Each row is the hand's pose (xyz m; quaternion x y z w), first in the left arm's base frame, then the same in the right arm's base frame.
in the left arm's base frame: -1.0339 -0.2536 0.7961 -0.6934 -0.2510 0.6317 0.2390
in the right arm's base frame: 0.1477 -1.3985 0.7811 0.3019 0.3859 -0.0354 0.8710
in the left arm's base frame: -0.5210 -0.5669 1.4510 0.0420 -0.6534 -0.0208 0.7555
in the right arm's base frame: -0.7348 -1.3275 0.8597 -0.1720 0.4167 -0.8729 0.1866
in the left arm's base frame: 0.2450 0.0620 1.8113 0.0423 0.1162 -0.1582 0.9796
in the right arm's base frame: -1.3092 -1.4108 -0.0207 -0.4390 -0.4914 0.6851 0.3108
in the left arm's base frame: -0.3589 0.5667 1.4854 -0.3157 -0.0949 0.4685 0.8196
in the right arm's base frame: -0.5835 -1.8359 -0.1557 0.5520 0.4326 -0.5628 0.4375
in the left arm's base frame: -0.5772 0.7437 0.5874 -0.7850 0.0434 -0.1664 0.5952
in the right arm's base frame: 0.2840 -1.5110 -0.3214 0.3104 0.9412 -0.0331 0.1292
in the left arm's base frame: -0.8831 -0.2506 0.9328 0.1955 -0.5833 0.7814 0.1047
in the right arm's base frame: -0.0455 -1.3927 0.7174 -0.0424 -0.3714 -0.5233 0.7658
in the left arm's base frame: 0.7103 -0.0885 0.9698 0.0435 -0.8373 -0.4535 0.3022
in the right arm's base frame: -0.9619 -0.5401 -0.2826 -0.7166 0.4124 -0.5625 0.0035
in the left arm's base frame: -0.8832 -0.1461 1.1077 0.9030 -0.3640 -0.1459 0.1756
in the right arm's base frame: -0.1563 -1.5533 0.6587 0.3740 0.4857 0.7056 0.3555
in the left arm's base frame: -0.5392 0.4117 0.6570 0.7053 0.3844 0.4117 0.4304
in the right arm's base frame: 0.1280 -1.3593 -0.0584 -0.5899 0.5520 0.5394 0.2375
